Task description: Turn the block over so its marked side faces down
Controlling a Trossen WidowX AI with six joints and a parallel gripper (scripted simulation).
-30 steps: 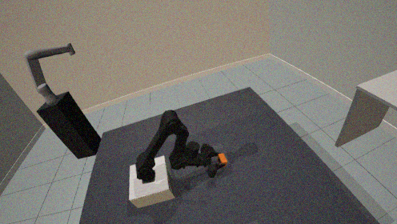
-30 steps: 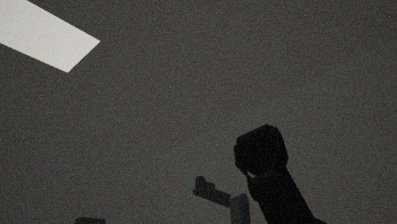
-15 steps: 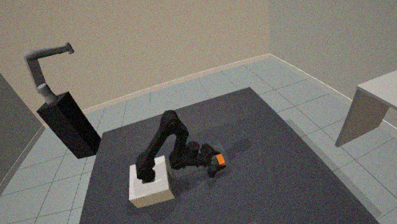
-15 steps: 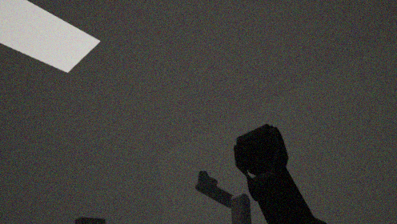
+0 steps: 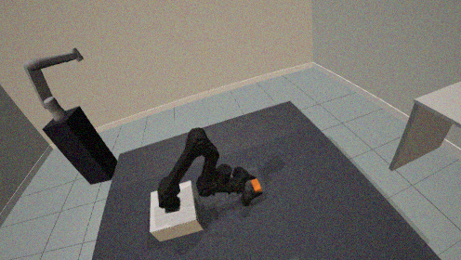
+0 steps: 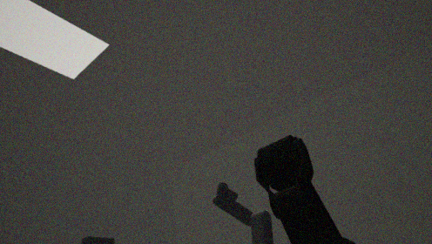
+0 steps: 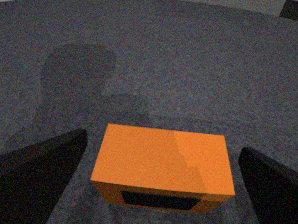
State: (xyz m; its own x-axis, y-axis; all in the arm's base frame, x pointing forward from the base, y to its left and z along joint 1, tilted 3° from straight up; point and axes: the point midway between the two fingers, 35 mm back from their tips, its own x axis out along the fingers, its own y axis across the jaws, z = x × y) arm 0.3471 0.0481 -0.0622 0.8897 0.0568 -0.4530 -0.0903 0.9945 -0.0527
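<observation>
My gripper tip is now 2 cm past the orange block and 1 cm above it.
</observation>
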